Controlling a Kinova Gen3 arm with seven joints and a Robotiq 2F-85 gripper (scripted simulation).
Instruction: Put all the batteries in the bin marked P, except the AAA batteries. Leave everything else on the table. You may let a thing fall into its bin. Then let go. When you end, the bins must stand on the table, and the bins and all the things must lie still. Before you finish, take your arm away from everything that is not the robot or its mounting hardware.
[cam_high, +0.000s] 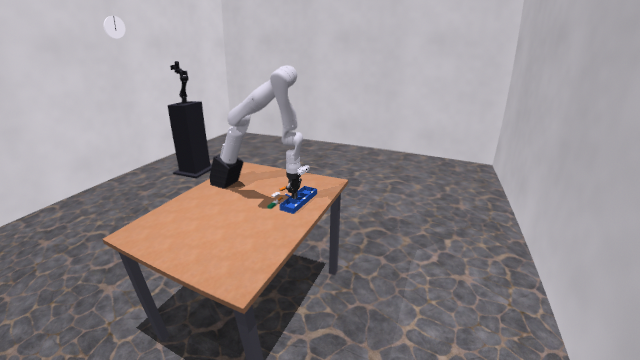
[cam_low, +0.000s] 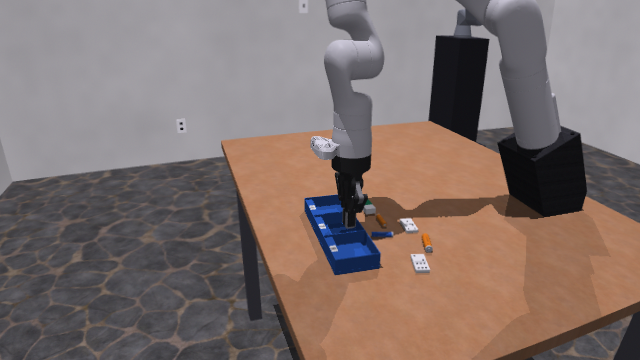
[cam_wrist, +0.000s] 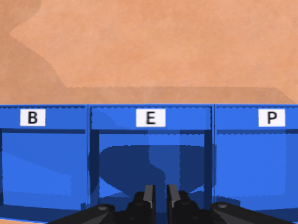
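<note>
Right now my hand is 3 cm short of the blue three-compartment bin and 2 cm above it. The rest, counted from my hand: green thing (9 cm behind, 8 cm to the right, 3 cm below); then small orange battery (8 cm behind, 1 cm to the right, 3 cm below); then blue battery (6 cm behind, 4 cm to the left, 3 cm below).
</note>
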